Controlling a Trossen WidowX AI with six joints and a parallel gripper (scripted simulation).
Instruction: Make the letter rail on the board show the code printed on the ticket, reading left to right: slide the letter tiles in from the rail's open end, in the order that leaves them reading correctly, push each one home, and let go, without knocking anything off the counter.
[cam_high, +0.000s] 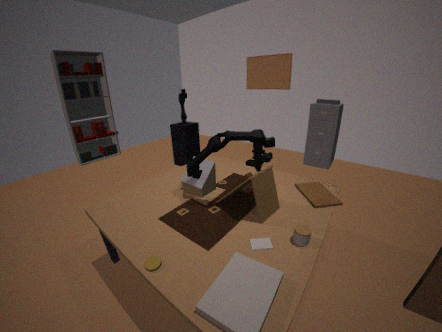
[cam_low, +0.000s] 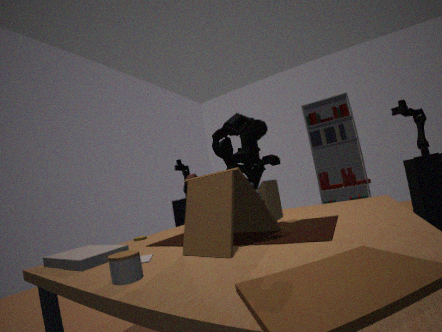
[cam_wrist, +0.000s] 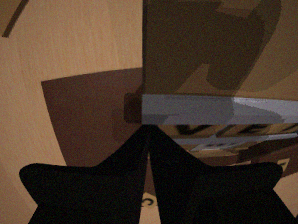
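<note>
Now: gripper tip 3 cm to the left of the tile marked v and 1 cm past it. Round my gripper tip: tile marked e (10 cm to the right, 2 cm behind); white ticket (10 cm to the right, 8 cm behind, 7 cm below); tile marked t (15 cm to the right, 3 cm behind).
</note>
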